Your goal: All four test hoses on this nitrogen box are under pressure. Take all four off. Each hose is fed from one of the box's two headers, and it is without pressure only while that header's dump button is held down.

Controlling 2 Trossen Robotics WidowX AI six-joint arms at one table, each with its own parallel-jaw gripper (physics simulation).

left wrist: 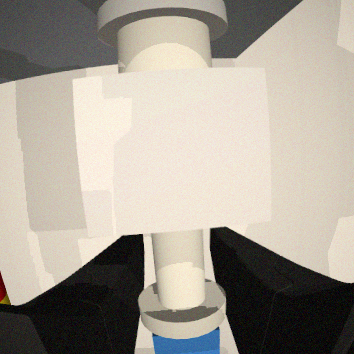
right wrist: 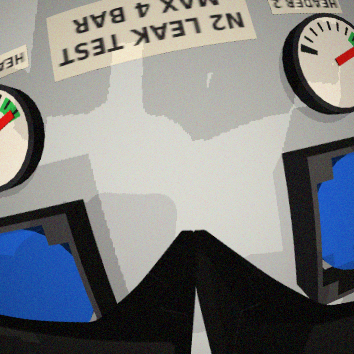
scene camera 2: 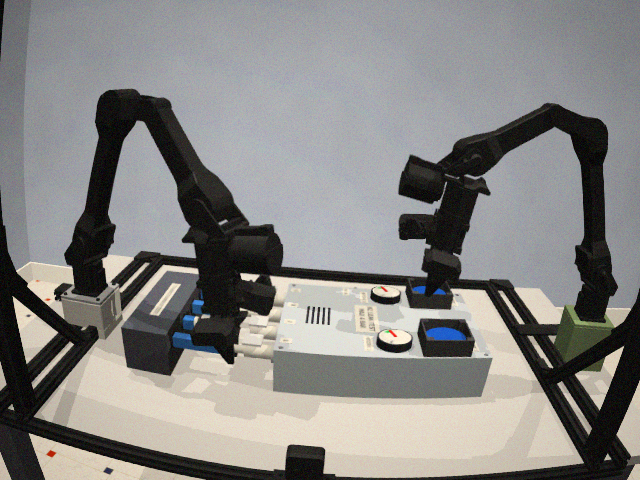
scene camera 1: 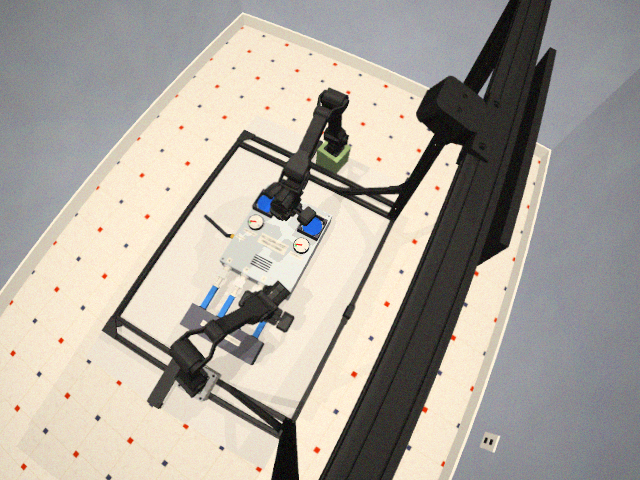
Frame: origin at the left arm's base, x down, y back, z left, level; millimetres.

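Seen in the pictures: left gripper, between the fingertips: (scene camera 2: 232, 360); right gripper, between the fingertips: (right wrist: 192, 241) (scene camera 2: 427, 295); left arm's base, origin of its link: (scene camera 2: 89, 289) (scene camera 1: 196, 380); right arm's base, origin of its link: (scene camera 2: 589, 315) (scene camera 1: 334, 148).
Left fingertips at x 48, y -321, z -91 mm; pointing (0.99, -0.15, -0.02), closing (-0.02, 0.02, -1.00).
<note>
Offsets run from my left fingertips to a thing's top centre. "pt": to the spot under its first point.
The grey nitrogen box @(pt dx -48, dy -158, dz +26 mm) (scene camera 1: 285, 267) (scene camera 2: 375, 376) lies inside the black frame. Blue hoses (scene camera 1: 209, 297) (scene camera 1: 226, 305) (scene camera 2: 182, 340) run from its ports to a dark block (scene camera 1: 194, 316) (scene camera 2: 147, 343); my left arm hides one of them. My left gripper (scene camera 2: 230, 354) (left wrist: 176, 238) is shut on the cream plug stem @(dx -30, dy -14, dz +1 mm) (left wrist: 179, 281) of the nearest hose, just behind its white tag @(dx -46, dy -34, dz +1 mm) (left wrist: 189, 151). My right gripper (scene camera 2: 434, 288) (right wrist: 192, 241) (scene camera 1: 286, 211) is shut and empty, its tip at the far blue dump button (scene camera 2: 420, 290) (right wrist: 38, 277). I cannot tell if it presses the button. The near button (scene camera 2: 446, 333) (right wrist: 337, 211) is free.
Two gauges (scene camera 2: 385, 293) (scene camera 2: 394, 339) (right wrist: 326, 60) show red needles high. A red and yellow cap @(pt dx -21, dy +10, dz +60 mm) (left wrist: 3, 291) shows at the left wrist view's edge. A black bent tool @(pt dx +19, dy -188, dz +359 mm) (scene camera 1: 215, 225) lies left of the box. A green block (scene camera 1: 333, 159) carries the right arm's base. A black gantry (scene camera 1: 461, 238) stands on the right.
</note>
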